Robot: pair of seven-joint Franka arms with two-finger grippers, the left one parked.
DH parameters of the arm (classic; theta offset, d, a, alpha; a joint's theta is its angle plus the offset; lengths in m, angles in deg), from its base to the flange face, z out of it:
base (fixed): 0 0 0 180
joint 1: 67.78 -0.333 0 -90
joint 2: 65.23 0 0 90
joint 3: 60.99 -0.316 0.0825 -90
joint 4: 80.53 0 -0.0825 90
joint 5: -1.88 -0.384 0 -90
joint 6: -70.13 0 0.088 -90
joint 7: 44.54 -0.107 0 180
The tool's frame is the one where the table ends.
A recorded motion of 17 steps. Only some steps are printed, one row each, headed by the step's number.
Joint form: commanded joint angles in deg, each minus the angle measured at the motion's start. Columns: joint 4, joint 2, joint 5, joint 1, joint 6, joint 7, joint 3.
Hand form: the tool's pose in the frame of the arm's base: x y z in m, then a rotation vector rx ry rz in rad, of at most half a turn. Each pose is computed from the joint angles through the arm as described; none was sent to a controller.
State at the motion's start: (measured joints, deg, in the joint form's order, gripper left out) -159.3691 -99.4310 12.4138 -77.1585 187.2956 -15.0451 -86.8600
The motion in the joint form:
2: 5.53 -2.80 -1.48 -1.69 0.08 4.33 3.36
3: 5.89 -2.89 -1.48 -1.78 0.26 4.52 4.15
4: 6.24 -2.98 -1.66 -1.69 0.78 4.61 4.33
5: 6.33 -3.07 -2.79 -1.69 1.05 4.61 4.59
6: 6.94 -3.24 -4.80 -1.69 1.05 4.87 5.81
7: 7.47 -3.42 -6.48 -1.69 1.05 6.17 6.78
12: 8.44 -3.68 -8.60 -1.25 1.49 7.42 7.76
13: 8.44 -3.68 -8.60 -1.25 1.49 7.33 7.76
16: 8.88 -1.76 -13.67 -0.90 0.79 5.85 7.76
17: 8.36 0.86 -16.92 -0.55 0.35 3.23 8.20
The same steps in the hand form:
2: 0.6605 0.3411 0.4087 -2.5644 -1.6537 -0.2562
3: 0.6650 0.3354 0.4093 -2.5769 -1.6491 -0.2650
4: 0.6681 0.3332 0.4117 -2.5793 -1.6413 -0.2850
5: 0.6695 0.3320 0.4113 -2.5752 -1.6176 -0.2899
6: 0.6759 0.3229 0.4121 -2.5806 -1.5728 -0.2955
7: 0.6810 0.3157 0.4126 -2.5703 -1.5613 -0.3025
12: 0.6901 0.3033 0.4168 -2.5638 -1.5293 -0.3324
13: 0.6901 0.3033 0.4168 -2.5649 -1.5272 -0.3322
16: 0.6868 0.3022 0.4447 -2.5414 -1.4105 -0.3690
17: 0.6818 0.2962 0.4726 -2.5488 -1.3006 -0.3986

